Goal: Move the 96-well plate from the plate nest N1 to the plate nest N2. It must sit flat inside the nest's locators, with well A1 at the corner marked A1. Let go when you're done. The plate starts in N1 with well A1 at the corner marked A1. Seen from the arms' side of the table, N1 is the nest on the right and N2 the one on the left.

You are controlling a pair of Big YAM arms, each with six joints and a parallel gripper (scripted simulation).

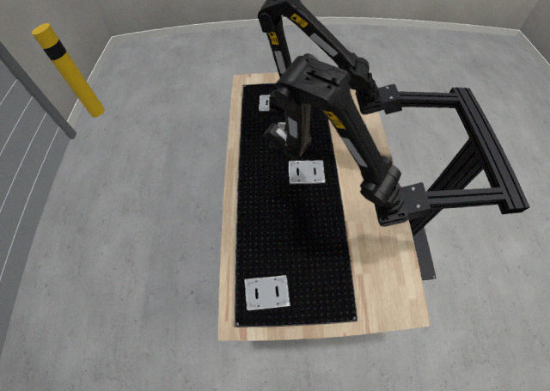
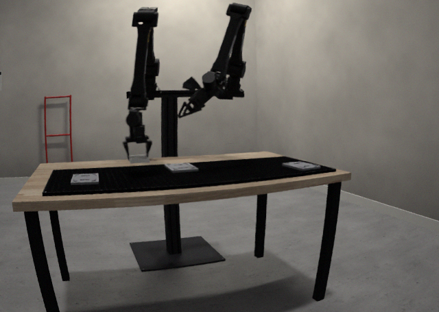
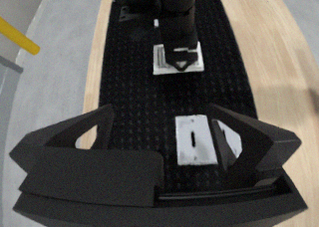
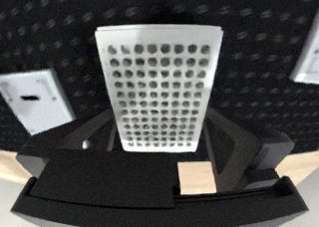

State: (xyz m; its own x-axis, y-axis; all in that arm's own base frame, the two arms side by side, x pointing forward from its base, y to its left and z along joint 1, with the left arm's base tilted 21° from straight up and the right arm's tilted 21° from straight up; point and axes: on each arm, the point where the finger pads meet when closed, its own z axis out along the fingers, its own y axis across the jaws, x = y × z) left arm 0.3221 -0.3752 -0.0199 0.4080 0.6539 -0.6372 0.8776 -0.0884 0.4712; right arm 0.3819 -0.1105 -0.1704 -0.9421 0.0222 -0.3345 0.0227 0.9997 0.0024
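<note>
Right now the white 96-well plate is 2 cm behind my left hand, 20 cm to the right of it and 19 cm below it.
</note>
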